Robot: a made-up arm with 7 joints.
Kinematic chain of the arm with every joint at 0, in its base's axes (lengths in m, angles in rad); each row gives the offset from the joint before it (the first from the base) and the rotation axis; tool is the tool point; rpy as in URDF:
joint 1: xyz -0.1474 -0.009 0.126 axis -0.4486 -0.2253 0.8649
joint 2: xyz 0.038 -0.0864 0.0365 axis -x
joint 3: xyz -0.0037 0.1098 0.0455 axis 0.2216 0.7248 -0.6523
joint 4: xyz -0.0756 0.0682 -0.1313 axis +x
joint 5: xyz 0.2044 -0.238 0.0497 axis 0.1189 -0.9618 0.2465
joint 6: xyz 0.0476 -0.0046 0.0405 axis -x
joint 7: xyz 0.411 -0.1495 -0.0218 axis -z
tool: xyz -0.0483 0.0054 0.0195 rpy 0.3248 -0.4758 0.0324
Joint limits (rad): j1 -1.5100..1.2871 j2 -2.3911..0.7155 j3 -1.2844..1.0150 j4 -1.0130..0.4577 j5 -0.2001..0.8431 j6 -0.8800..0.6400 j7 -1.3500..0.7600
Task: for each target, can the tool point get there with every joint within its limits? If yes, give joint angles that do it. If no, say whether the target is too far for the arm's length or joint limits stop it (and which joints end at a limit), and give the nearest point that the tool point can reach.
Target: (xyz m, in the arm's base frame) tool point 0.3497 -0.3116 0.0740
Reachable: yes | joints 0.4075 -0.1549 0.6137 0.2161 0.6976 -0.4958 -0.8942
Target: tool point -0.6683 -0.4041 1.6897
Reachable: no: too far | nearest point -0.3106 -0.1980 0.8893 | short by 0.901 m
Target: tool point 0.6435 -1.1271 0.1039
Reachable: no: too far | nearest point 0.3586 -0.7333 0.1207 | short by 0.486 m
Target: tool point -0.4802 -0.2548 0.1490
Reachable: no: joint limits stop it (at a limit: joint 1, joint 2, joint 3, joint 5, joint 6) | nearest point -0.5557 -0.3163 0.1532 | short by 0.097 m
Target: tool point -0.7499 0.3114 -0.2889
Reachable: no: joint limits stop it (at a limit: joint 1, joint 3, joint 4, joint 5, joint 7) | nearest point -0.6672 0.2151 -0.2739 | short by 0.128 m
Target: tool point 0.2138 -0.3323 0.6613
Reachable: yes | joints -0.6921 -0.1537 -0.9798 -0.6560 -0.0351 -0.0660 -0.7284
